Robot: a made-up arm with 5 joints.
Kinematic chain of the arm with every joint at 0, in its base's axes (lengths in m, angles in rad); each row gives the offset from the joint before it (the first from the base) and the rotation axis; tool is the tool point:
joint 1: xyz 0 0 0.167 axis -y
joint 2: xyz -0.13 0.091 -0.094 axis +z
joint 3: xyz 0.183 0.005 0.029 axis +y
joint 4: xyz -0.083 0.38 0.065 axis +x
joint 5: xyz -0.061 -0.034 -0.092 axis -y
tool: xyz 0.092 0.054 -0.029
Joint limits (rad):
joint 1: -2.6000..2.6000
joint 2: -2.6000..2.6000
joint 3: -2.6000..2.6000
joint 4: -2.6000..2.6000
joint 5: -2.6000..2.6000
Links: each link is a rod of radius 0.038 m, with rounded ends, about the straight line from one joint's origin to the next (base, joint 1, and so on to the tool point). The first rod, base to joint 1, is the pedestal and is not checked.
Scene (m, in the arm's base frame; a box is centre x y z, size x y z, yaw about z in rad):
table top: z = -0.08
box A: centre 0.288 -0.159 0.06 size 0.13 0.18 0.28 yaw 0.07
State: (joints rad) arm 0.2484 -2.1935 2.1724 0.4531 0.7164
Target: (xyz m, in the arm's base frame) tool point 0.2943 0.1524 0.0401
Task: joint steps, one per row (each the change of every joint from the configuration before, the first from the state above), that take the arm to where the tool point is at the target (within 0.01 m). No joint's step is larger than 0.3 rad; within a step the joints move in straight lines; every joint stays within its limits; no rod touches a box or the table.
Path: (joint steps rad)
1: 0.1541 0.1540 -0.2792 -0.2732 0.1748
2: 0.1540 0.1541 -0.2792 -0.2732 0.1748
3: 0.1541 0.1540 -0.2792 -0.2732 0.1748
4: 0.1540 0.1540 -0.2792 -0.2732 0.1748
5: 0.1541 0.1541 -0.2791 -0.2733 0.1749
6: -0.0777 0.0750 0.2795 0.1896 -0.1322
7: -0.0776 0.0750 0.2795 0.1896 -0.1321
8: -0.0777 0.0751 0.2795 0.1896 -0.1322
9: -0.0777 0.0750 0.2795 0.1896 -0.1321
10: -0.0776 0.0751 0.2795 0.1896 -0.1322
11: -0.2477 0.0096 -0.0521 0.0182 -0.1317
12: -0.2478 0.0097 -0.0520 0.0181 -0.1317
13: -0.2477 0.0097 -0.0520 0.0181 -0.1317
14: -0.2477 0.0096 -0.0521 0.0182 -0.1317

